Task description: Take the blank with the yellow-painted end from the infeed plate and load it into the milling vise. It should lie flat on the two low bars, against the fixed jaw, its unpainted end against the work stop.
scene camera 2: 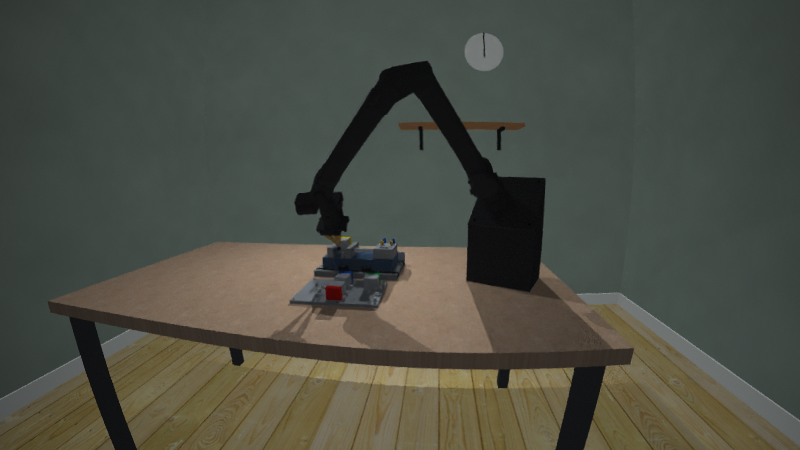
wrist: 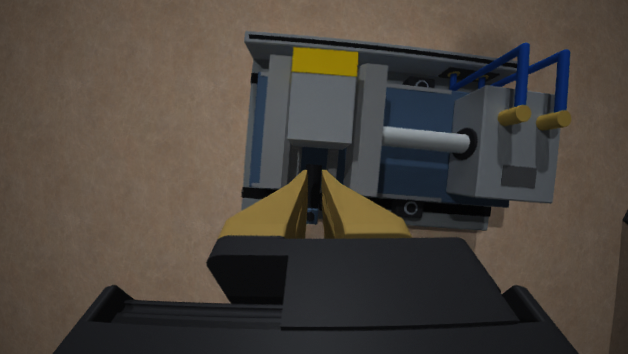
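Observation:
The blank with the yellow-painted end [scene camera 2: 345, 241] [wrist: 322, 105] sits in the milling vise [scene camera 2: 363, 261] [wrist: 417, 112], between the left jaw [wrist: 276, 125] and the right jaw [wrist: 370, 130]. Its yellow end points to the top of the wrist view, its unpainted end toward my fingers. It stands higher than the jaws; its underside is hidden. A thin gap shows on its right side. A dark upright piece [wrist: 314, 187], perhaps the work stop, shows behind my fingertips, apart from the unpainted end. My gripper [scene camera 2: 339, 243] [wrist: 314, 177] is shut and empty, above the vise's near end.
The infeed plate [scene camera 2: 306, 295] lies in front of the vise, with red [scene camera 2: 333, 292], blue [scene camera 2: 345, 275] and green [scene camera 2: 371, 281] marked blanks. Blue hoses [wrist: 522, 75] rise over the grey cylinder block [wrist: 517, 145] at the vise's right end. The robot's black base [scene camera 2: 503, 240] stands at the right.

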